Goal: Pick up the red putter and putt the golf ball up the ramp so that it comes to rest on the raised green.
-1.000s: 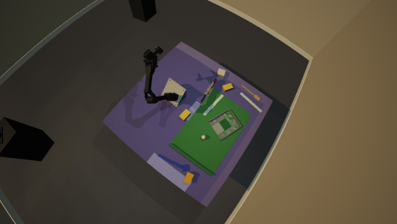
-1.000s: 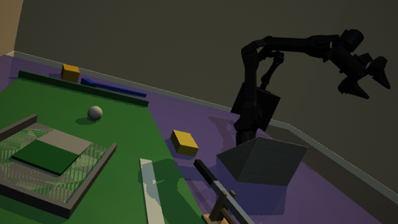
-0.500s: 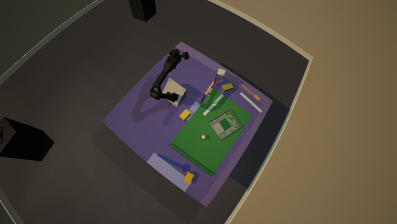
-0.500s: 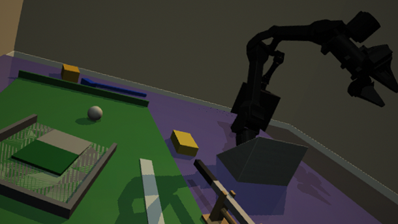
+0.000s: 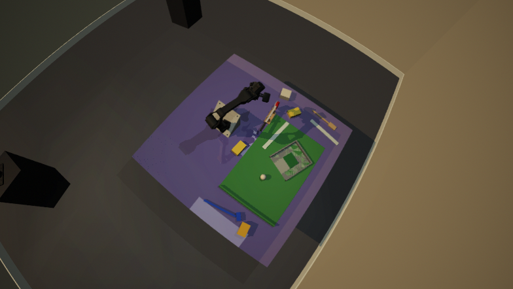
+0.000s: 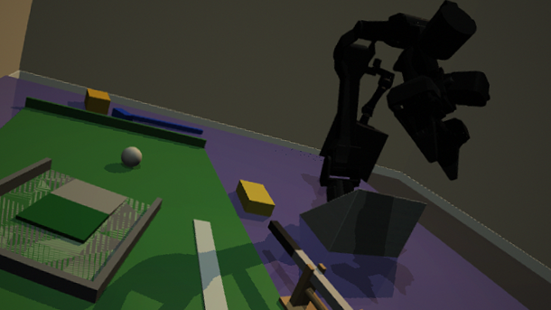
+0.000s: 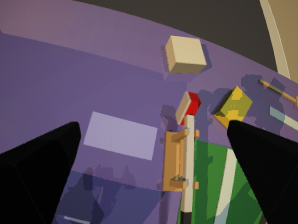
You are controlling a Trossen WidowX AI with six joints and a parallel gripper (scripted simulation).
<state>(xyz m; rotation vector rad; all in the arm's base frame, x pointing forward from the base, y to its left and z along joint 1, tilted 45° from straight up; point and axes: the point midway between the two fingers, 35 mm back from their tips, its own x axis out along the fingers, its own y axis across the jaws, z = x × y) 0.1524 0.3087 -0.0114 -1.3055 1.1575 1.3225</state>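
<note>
Right now my gripper tip is 11 cm short of the red putter, 1 cm to the left of it and 20 cm above it. The rest, counted from my gripper tip: wooden stand 11 cm ahead, 1 cm to the left, 22 cm below; green mat 35 cm ahead, 33 cm to the right, 26 cm below; beige cube 12 cm ahead, 27 cm to the left, 24 cm below.
</note>
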